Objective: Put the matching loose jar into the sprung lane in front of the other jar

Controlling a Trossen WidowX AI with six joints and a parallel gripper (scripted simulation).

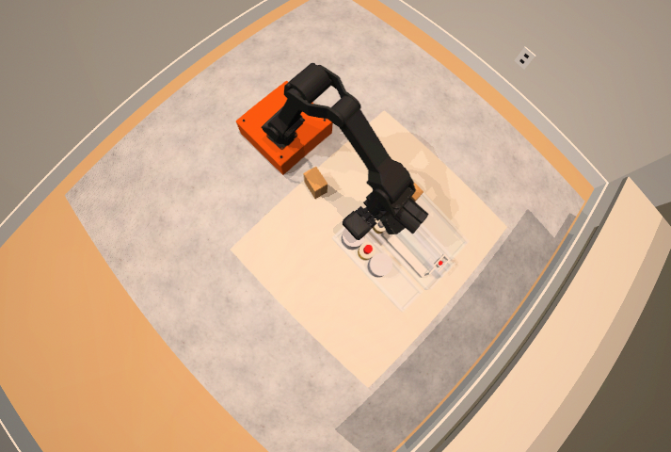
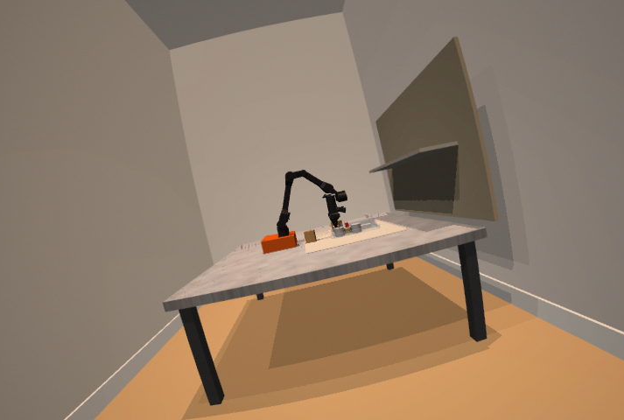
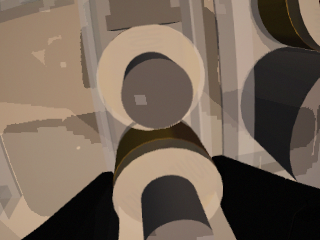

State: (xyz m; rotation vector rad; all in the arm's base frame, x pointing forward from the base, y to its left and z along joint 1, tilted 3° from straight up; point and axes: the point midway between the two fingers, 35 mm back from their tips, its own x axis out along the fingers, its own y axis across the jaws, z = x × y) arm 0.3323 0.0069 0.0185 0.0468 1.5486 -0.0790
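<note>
The clear pusher lane is 140 mm ahead of my gripper tip, 20 mm below it and 10 mm to the left of it. Also, from my gripper tip: red marker: 220 mm ahead, 30 mm above, 20 mm to the left; then brown box: 170 mm behind, 40 mm to the right, 10 mm below.
</note>
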